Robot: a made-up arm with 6 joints. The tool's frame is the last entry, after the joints.
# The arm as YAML. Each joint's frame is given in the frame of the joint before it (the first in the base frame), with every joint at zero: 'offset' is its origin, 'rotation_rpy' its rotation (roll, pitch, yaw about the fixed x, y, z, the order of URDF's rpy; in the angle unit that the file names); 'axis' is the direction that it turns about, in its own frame. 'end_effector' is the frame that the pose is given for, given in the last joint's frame.
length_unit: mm
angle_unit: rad
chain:
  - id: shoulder
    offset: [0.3, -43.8, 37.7]
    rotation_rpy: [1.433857, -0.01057, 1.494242]
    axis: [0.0, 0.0, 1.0]
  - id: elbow
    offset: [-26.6, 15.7, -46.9]
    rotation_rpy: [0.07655, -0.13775, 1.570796]
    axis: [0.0, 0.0, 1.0]
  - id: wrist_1
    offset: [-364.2, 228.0, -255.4]
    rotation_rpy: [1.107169, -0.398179, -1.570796]
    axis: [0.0, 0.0, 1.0]
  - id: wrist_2
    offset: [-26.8, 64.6, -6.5]
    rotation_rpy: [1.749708, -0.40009, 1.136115]
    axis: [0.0, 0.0, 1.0]
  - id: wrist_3
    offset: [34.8, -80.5, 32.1]
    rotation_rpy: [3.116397, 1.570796, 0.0]
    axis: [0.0, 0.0, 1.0]
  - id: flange
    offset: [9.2, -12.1, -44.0]
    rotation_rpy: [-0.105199, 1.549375, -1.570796]
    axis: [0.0, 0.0, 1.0]
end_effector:
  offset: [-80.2, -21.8, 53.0]
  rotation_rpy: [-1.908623, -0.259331, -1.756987]
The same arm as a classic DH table. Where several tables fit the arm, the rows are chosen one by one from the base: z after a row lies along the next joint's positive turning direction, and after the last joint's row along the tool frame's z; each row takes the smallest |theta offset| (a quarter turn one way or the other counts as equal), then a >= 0, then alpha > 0; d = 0 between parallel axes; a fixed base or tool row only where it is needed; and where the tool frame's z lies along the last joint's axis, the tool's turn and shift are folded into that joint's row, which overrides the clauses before.
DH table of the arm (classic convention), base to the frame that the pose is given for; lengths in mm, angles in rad. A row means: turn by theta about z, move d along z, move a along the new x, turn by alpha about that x. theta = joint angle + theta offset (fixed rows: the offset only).
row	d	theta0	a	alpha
base (fixed)	37.2	1.4928	-43.6	1.4339
shoulder	124.9	0.5201	-15.6	0.1575
elbow	-606.9	-0.6956	-154.5	1.1459
wrist_1	425.6	-1.4956	-50.8	-1.7354
wrist_2	-16.6	-1.1397	-81.4	-1.5708
wrist_3	-77	-1.4656	-7.9	-1.5495
flange	41.9	-0.2783	42.8	-1.8969
tool (fixed)	-75.2	-0.2741	0	0

